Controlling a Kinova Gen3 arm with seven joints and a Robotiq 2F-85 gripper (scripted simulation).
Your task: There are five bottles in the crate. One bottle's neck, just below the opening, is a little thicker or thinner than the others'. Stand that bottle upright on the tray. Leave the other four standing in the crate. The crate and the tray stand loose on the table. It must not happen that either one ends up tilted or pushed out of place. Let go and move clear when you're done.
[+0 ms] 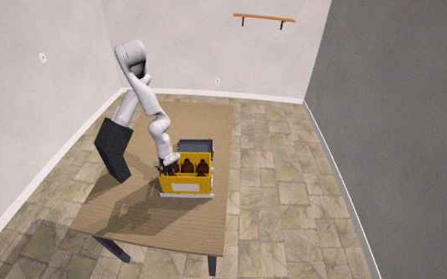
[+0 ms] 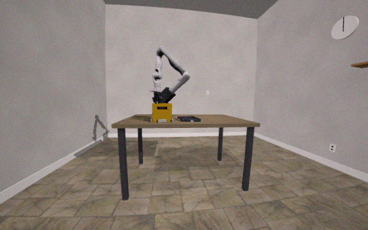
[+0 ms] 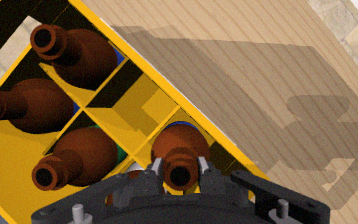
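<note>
My hand is 80 mm short of the yellow crate, 60 mm to the right of it and 70 mm above it. Also, from my hand: dark grey tray (50 mm ahead, 340 mm to the left, 140 mm below).
</note>
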